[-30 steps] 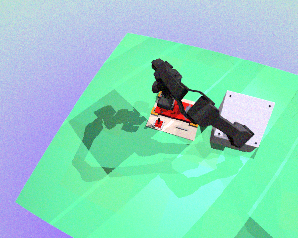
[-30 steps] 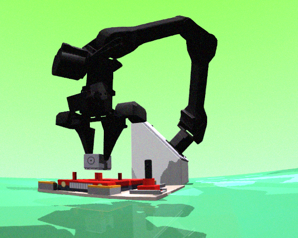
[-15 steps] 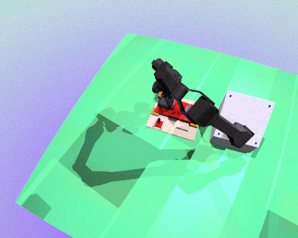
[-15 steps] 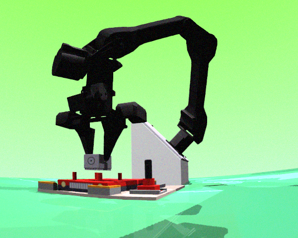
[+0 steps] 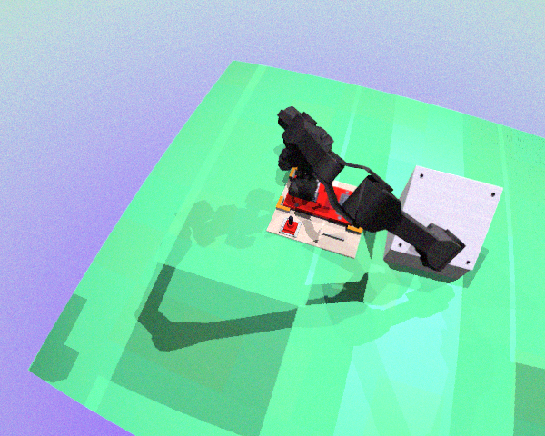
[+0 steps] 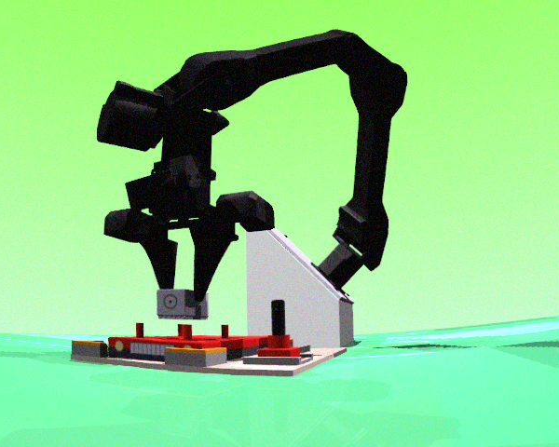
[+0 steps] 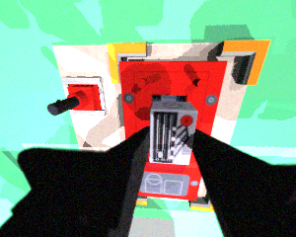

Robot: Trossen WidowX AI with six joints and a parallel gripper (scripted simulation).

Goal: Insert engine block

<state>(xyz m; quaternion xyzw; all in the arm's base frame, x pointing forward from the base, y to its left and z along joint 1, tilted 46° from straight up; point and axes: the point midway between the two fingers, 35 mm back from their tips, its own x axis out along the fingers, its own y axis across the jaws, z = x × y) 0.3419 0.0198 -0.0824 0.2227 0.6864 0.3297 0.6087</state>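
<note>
My gripper tip is now 40 mm past the pale base plate, 10 mm to the right of it and 50 mm above it. Round my gripper tip: grey engine block (10 mm below).
</note>
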